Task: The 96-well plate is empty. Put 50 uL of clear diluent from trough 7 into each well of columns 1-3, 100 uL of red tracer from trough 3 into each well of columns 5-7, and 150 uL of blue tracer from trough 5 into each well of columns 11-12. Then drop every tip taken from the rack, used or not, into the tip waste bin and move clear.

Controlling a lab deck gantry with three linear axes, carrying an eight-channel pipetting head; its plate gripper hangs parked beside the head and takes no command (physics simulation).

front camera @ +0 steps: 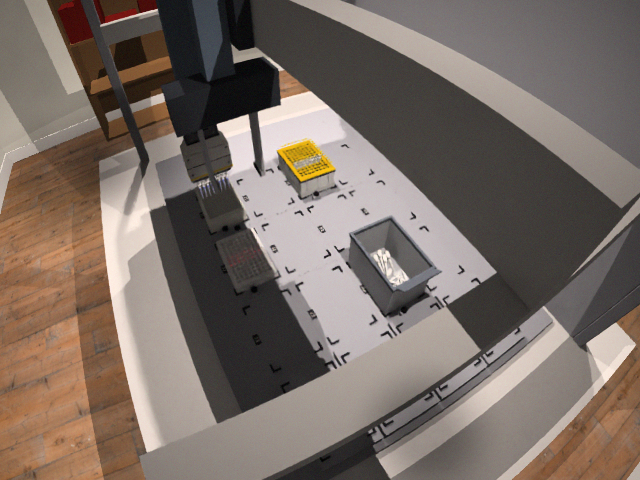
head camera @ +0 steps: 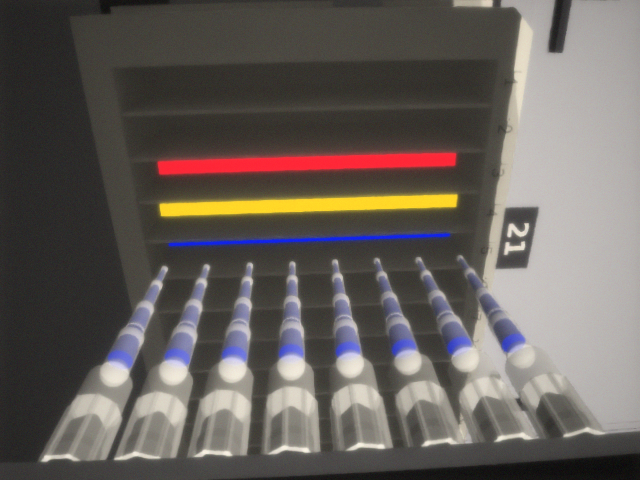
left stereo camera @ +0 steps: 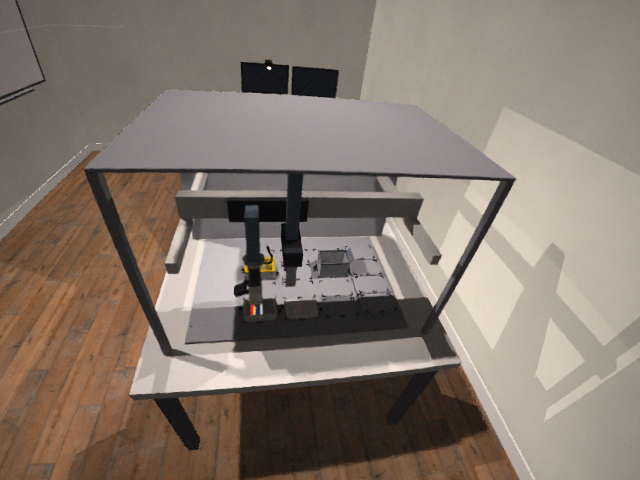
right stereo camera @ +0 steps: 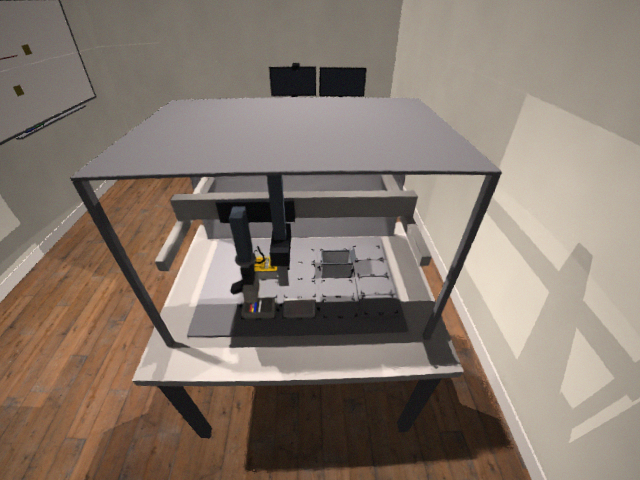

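The pipetting head [front camera: 206,155] carries eight tips [front camera: 214,187] [head camera: 292,310] with blue liquid inside. They hang over the trough block [front camera: 225,209] [head camera: 294,41] [right stereo camera: 267,310]; their ends show near trough 5. Trough 3 holds a red strip [head camera: 307,163], and trough 5 a thin blue strip [head camera: 310,239]. Trough 7 is behind the tips, its content unclear. The 96-well plate [front camera: 245,258] [left stereo camera: 301,310] [right stereo camera: 299,308] shows faint red in middle wells. The bin [front camera: 370,273] [left stereo camera: 333,267] holds loose white tips [front camera: 387,266]. The parked plate gripper [front camera: 240,183] is open and empty, fingers apart.
The yellow tip rack [front camera: 306,160] [right stereo camera: 264,268] stands behind the trough block, partly hidden in both stereo views. A yellow strip [head camera: 308,205] lies in trough 4. The gantry beam [left stereo camera: 361,206] [right stereo camera: 356,206] crosses the rear of the deck. Corner posts [left stereo camera: 129,263] [right stereo camera: 124,260] frame the deck.
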